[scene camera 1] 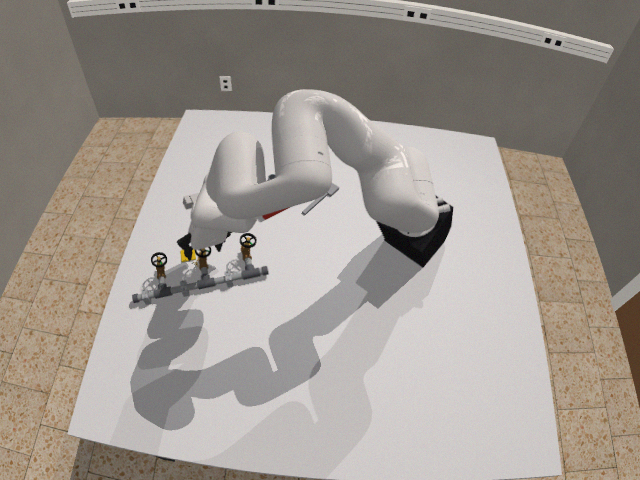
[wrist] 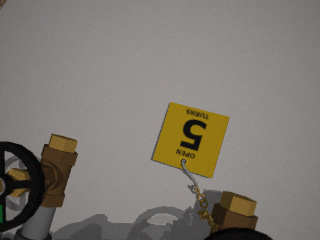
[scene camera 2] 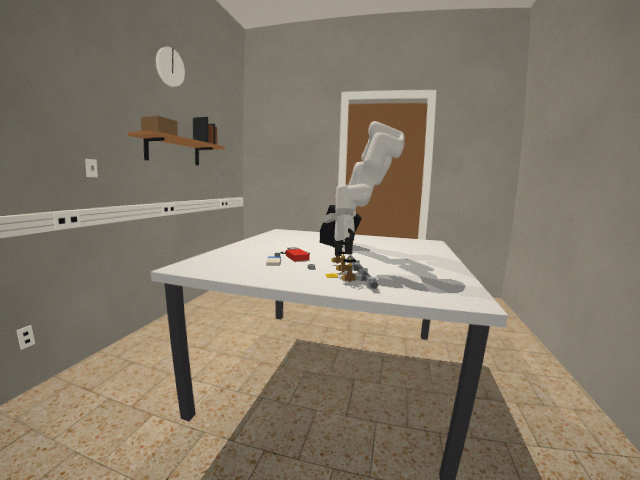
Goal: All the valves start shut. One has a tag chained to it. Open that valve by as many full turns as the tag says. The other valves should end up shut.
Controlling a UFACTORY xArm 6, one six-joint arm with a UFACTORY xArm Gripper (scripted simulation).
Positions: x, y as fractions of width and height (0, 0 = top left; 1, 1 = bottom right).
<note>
In view: a yellow tag (wrist: 0.61, 0.56).
</note>
